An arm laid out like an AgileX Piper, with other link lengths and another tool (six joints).
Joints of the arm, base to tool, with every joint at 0 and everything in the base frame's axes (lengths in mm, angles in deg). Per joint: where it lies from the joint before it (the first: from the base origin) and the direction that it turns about. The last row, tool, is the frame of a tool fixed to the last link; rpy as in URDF.
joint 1: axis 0 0 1 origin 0.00 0.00 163.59
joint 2: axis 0 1 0 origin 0.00 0.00 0.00
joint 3: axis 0 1 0 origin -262.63 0.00 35.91
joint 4: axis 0.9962 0 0.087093 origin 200.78 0.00 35.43
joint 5: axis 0 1 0 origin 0.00 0.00 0.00
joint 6: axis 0.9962 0 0.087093 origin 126.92 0.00 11.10
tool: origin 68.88 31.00 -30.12 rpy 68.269 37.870 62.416
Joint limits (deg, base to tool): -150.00..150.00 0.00..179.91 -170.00..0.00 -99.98..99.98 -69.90..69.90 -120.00..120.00
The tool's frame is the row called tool.
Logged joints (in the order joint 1, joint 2, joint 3, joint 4, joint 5, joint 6), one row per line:
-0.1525, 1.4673, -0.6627, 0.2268, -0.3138, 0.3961
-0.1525, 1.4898, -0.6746, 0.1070, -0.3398, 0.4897
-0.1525, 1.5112, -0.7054, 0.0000, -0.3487, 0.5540
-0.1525, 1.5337, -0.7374, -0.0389, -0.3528, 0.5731
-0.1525, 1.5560, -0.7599, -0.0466, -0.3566, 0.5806
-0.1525, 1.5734, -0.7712, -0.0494, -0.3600, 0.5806
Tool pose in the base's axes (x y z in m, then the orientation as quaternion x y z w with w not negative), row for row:
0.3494, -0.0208, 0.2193, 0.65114, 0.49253, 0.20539, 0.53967
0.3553, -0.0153, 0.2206, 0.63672, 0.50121, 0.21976, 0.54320
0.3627, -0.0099, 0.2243, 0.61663, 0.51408, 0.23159, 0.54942
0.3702, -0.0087, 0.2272, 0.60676, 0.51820, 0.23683, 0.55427
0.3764, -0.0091, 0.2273, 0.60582, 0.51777, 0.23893, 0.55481
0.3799, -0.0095, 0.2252, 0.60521, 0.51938, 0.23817, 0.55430
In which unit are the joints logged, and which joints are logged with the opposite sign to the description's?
The joints are logged in radians. Opposite sign: none.
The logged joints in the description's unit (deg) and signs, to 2 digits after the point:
-8.74, 84.07, -37.97, 12.99, -17.98, 22.69
-8.74, 85.36, -38.65, 6.13, -19.47, 28.06
-8.74, 86.59, -40.42, 0.00, -19.98, 31.74
-8.74, 87.87, -42.25, -2.23, -20.21, 32.84
-8.74, 89.15, -43.54, -2.67, -20.43, 33.27
-8.74, 90.15, -44.19, -2.83, -20.63, 33.27

